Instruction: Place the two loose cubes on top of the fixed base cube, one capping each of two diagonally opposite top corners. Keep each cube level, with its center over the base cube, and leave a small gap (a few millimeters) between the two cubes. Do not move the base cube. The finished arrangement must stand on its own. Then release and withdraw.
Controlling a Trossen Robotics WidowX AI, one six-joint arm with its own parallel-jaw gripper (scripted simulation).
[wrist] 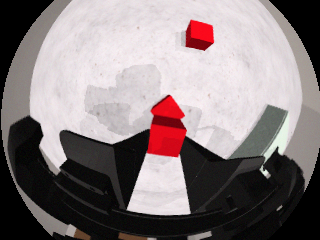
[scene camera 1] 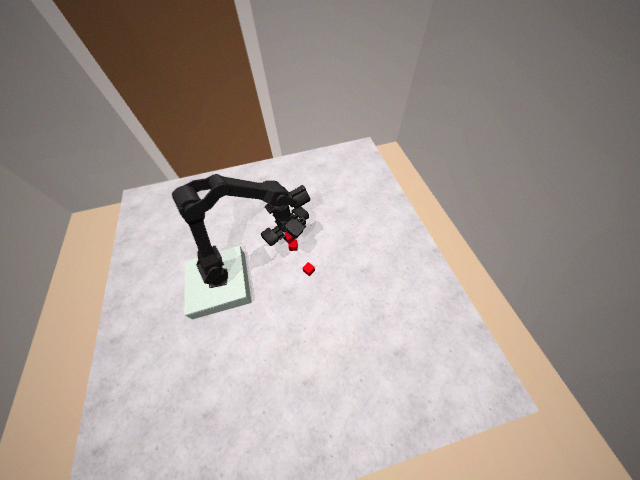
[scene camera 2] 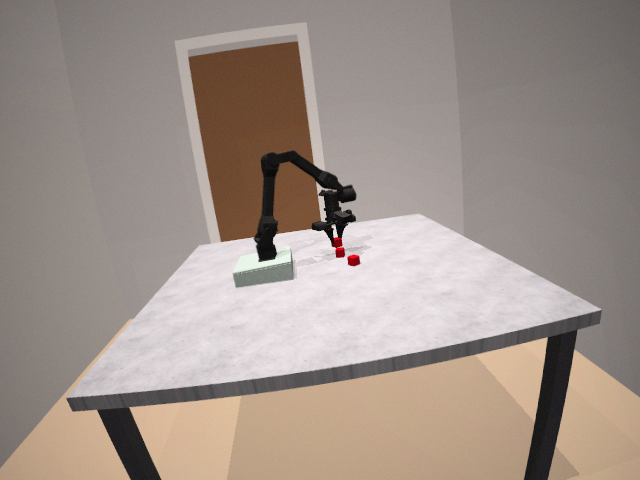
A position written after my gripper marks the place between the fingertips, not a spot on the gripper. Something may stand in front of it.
My gripper (scene camera 1: 288,237) holds a cube (wrist: 166,136).
My gripper also shows in the wrist view (wrist: 165,135) and in scene camera 2 (scene camera 2: 336,242).
